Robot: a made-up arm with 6 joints. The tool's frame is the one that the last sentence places.
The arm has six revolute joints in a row. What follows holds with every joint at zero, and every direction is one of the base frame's.
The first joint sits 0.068 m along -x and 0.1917 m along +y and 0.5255 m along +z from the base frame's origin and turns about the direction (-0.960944, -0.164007, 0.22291), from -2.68 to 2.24 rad.
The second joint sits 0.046 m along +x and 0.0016 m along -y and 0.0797 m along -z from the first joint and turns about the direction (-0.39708, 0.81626, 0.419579), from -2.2 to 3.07 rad.
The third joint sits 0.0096 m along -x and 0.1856 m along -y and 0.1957 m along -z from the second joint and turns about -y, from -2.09 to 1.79 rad.
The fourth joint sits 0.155 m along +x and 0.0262 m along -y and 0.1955 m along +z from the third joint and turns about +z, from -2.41 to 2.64 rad.
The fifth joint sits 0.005 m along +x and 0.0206 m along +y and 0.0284 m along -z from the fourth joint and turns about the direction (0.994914, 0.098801, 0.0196), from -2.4 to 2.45 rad.
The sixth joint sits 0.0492 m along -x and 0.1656 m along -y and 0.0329 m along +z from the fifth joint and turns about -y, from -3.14 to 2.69 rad.
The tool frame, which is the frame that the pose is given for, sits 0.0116 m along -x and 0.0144 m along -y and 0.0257 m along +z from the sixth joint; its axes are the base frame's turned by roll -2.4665, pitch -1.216 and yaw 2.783 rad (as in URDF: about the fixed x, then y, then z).
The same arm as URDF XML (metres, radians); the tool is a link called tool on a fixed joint. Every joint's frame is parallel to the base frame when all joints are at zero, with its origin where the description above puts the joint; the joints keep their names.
<robot name="arm">
  <link name="base_link"/>
  <link name="link1"/>
  <link name="link2"/>
  <link name="link3"/>
  <link name="link4"/>
  <link name="link5"/>
  <link name="link6"/>
  <link name="tool"/>
  <joint name="joint 1" type="revolute">
    <parent link="base_link"/>
    <child link="link1"/>
    <origin xyz="-0.068 0.1917 0.5255"/>
    <axis xyz="-0.960944 -0.164007 0.22291"/>
    <limit lower="-2.68" upper="2.24"/>
  </joint>
  <joint name="joint 2" type="revolute">
    <parent link="link1"/>
    <child link="link2"/>
    <origin xyz="0.046 -0.0016 -0.0797"/>
    <axis xyz="-0.39708 0.81626 0.419579"/>
    <limit lower="-2.2" upper="3.07"/>
  </joint>
  <joint name="joint 3" type="revolute">
    <parent link="link2"/>
    <child link="link3"/>
    <origin xyz="-0.0096 -0.1856 -0.1957"/>
    <axis xyz="0 -1 0"/>
    <limit lower="-2.09" upper="1.79"/>
  </joint>
  <joint name="joint 4" type="revolute">
    <parent link="link3"/>
    <child link="link4"/>
    <origin xyz="0.155 -0.0262 0.1955"/>
    <axis xyz="0 0 1"/>
    <limit lower="-2.41" upper="2.64"/>
  </joint>
  <joint name="joint 5" type="revolute">
    <parent link="link4"/>
    <child link="link5"/>
    <origin xyz="0.005 0.0206 -0.0284"/>
    <axis xyz="0.994914 0.098801 0.0196"/>
    <limit lower="-2.4" upper="2.45"/>
  </joint>
  <joint name="joint 6" type="revolute">
    <parent link="link5"/>
    <child link="link6"/>
    <origin xyz="-0.0492 -0.1656 0.0329"/>
    <axis xyz="0 -1 0"/>
    <limit lower="-3.14" upper="2.69"/>
  </joint>
  <joint name="tool_fixed" type="fixed">
    <parent link="link6"/>
    <child link="tool"/>
    <origin xyz="-0.0116 -0.0144 0.0257" rpy="-2.4665 -1.216 2.783"/>
  </joint>
</robot>

